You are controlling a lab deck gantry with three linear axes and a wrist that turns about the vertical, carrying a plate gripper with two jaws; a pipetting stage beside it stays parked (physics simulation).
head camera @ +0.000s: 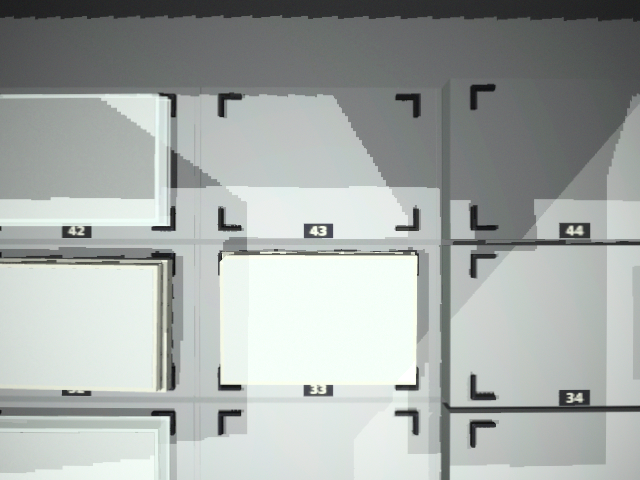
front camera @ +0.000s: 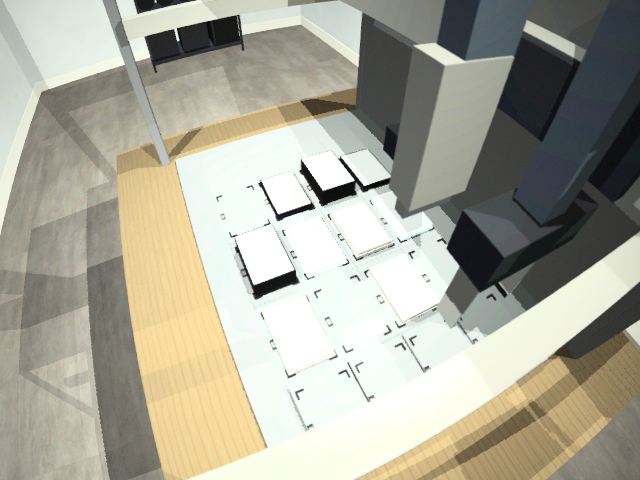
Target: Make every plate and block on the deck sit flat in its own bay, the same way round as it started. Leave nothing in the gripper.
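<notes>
My gripper is open and empty, above the deck's right side; its jaws do not show in the head view. A cream plate lies flat in bay 33. Another cream plate, with layered edges, is in bay 32. Clear plates lie in bay 42 and the bay below 32. A cream plate lies nearest the front left. A tall black-sided block stands behind it. Farther back are a black-edged plate, a black-sided block and a low dark-edged plate.
Bay 43 holds no plate. The parked pipetting stage hangs beside the gripper and hides part of the back right. A pale beam crosses the front, and a grey post stands at the back left.
</notes>
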